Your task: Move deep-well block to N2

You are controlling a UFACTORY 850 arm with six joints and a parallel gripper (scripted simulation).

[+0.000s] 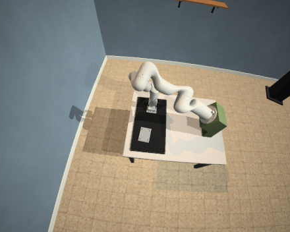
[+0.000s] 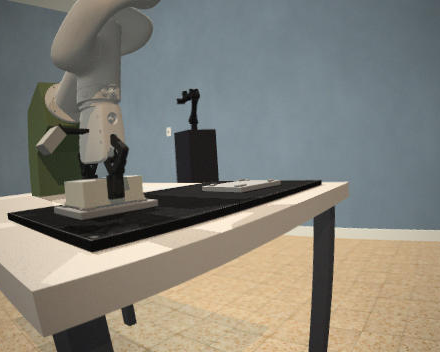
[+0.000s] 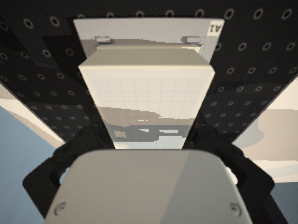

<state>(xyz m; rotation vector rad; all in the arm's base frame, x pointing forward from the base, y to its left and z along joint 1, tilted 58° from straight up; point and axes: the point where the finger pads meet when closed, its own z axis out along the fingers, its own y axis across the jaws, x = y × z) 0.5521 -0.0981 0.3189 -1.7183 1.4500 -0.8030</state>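
My hand is 30 mm above the plate nest N1. From my hand the other things lie so: cream deep-well block: right at my hand; then plate nest N2: 360 mm to the left, 70 mm behind, 30 mm below.
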